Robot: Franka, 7 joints.
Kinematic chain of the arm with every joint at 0, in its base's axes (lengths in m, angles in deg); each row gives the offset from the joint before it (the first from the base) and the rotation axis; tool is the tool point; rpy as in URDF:
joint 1: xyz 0 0 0.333 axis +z
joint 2: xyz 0 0 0 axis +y
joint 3: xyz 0 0 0.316 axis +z
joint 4: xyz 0.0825 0 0 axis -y
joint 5: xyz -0.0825 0 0.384 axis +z
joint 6: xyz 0 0 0 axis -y
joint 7: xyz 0.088 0 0 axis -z
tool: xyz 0 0 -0.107 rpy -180 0 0
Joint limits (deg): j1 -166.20..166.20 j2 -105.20..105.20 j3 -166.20..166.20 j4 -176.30..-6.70 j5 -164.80..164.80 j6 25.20..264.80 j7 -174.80..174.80
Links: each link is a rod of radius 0.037 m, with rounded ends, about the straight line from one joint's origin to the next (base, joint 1, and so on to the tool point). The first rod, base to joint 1, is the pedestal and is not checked.
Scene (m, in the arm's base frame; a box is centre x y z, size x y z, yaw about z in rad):
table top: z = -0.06
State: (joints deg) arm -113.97 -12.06 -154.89 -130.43 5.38 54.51 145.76
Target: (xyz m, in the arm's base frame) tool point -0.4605 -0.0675 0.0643
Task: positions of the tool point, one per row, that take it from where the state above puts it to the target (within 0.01 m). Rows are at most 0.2 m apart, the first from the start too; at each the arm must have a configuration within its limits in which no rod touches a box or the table.
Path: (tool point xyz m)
1: -0.1390 0.3440 0.2343
2: -0.2587 0.2980 0.1837
3: -0.3621 0.2070 0.1377
4: -0.4329 0.0803 0.0978
5: -0.4605 -0.0676 0.0643

